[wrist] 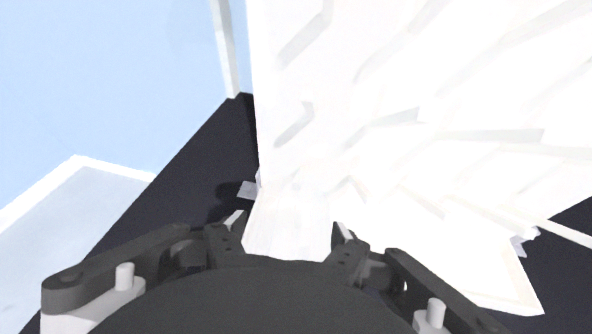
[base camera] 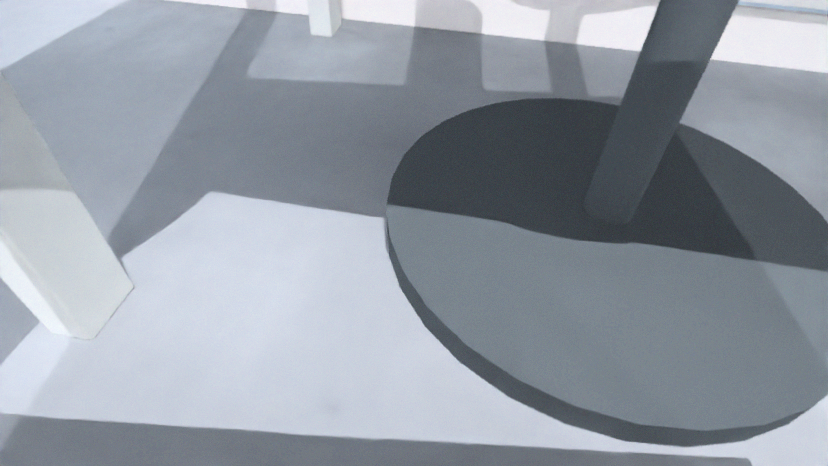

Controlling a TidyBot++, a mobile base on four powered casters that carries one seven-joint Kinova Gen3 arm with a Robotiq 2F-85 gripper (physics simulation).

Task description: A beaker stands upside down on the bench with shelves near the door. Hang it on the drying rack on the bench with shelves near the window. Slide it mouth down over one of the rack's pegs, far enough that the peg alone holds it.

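Frame: origin at the arm's base, x back, y right, z up, level; metres.
Seen in the pictures: gripper, between the fingertips: (wrist: 288,228).
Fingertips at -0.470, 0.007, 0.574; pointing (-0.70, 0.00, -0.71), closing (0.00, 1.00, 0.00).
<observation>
Offsets run from my fingertips to a thing's top centre, as dx, dy, dz. "*": to the spot under its first point. Level surfaces: height alone.
My gripper (wrist: 288,228) is shut on the beaker @(+0.010, +0.000, +0.031) (wrist: 287,230), a clear, pale shape between the two fingertips in the wrist view. The beaker's far end lies against the white drying rack (wrist: 285,95) in that view, near the lower left part of its board. White pegs stick out from the board above and to the right. The beaker and the rack are both washed out, so I cannot tell whether a peg is inside the beaker. Neither shows in the base view.
The rack stands on a black bench top @(dz -0.208) (wrist: 200,155). A white upright post (wrist: 227,50) rises behind the bench's corner. In the base view, a round grey pedestal base @(-0.001, +0.187, -0.941) (base camera: 608,341) with a dark column @(* +0.023, +0.177, -0.812) (base camera: 654,109) stands at the right, and a white leg @(* +0.139, -0.270, -0.888) (base camera: 69,248) stands at the left.
</observation>
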